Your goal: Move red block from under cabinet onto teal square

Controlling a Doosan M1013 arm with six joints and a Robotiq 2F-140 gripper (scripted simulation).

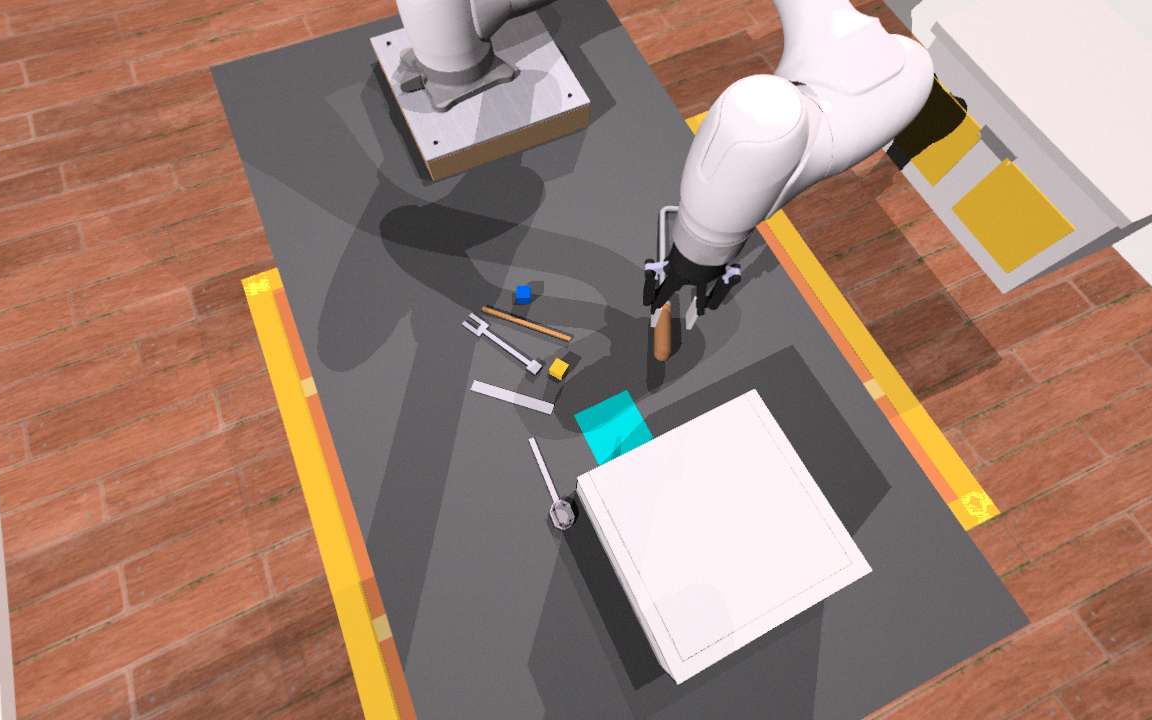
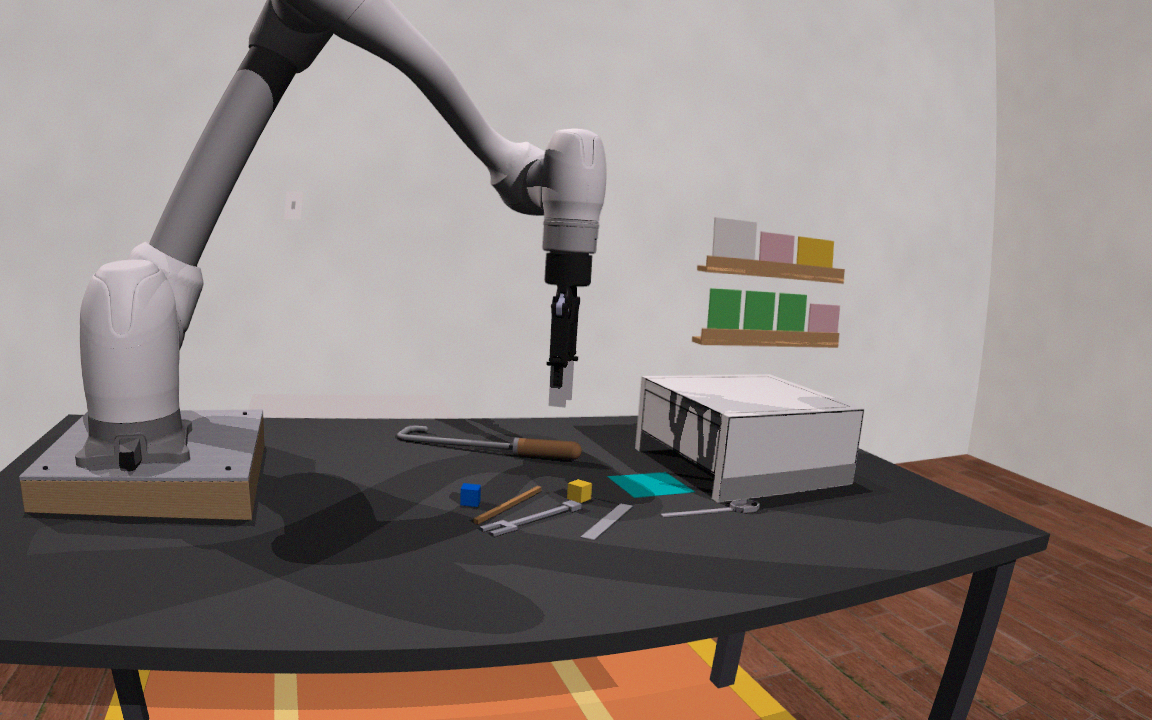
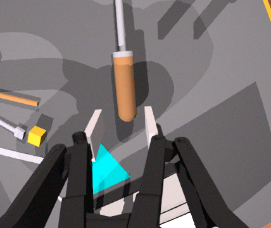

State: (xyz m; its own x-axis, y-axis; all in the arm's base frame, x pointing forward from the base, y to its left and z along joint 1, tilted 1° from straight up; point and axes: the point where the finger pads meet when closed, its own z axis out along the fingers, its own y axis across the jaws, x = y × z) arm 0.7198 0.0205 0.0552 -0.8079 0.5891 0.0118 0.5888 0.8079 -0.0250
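Right now my hand is 90 mm past the hook tool, 110 mm to the right of it and 120 mm above it. Also, from my hand: wooden stick: 160 mm behind, 190 mm to the right, 130 mm below; then yellow block: 50 mm behind, 190 mm to the right, 120 mm below; then teal square: 90 mm ahead, 160 mm to the right, 130 mm below.
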